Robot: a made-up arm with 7 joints. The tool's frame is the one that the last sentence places.
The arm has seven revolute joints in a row. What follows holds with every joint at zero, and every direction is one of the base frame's.
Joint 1 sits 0.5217 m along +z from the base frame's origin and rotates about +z.
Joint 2 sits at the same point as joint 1 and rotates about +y.
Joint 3 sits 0.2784 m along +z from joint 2 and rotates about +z.
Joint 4 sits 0.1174 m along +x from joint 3 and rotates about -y.
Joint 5 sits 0.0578 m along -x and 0.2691 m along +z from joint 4 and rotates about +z.
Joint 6 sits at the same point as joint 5 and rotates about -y.
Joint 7 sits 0.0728 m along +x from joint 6 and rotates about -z.
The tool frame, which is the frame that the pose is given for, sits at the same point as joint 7; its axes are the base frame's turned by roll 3.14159, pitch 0 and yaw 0 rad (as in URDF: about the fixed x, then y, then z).
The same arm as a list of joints. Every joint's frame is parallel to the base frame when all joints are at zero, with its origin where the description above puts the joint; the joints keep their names.
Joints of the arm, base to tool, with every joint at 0 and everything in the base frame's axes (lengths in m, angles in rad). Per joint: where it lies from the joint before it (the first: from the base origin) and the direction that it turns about. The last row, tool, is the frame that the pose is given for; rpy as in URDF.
joint 1: axis 0 0 1 offset 0.0000 0.0000 0.5217
joint 2: axis 0 1 0 offset 0.0000 0.0000 0.0000
joint 3: axis 0 0 1 offset 0.0000 0.0000 0.2784
joint 4: axis 0 -1 0 offset 0.1174 0.0000 0.0000
joint 5: axis 0 0 1 offset -0.0578 0.0000 0.2691
joint 6: axis 0 -1 0 offset 0.0000 0.0000 0.0000
joint 7: axis 0 0 -1 offset 0.0728 0.0000 0.0000
tool: offset 0.0000 0.0000 0.0000 rpy 3.1416 0.0000 0.0000

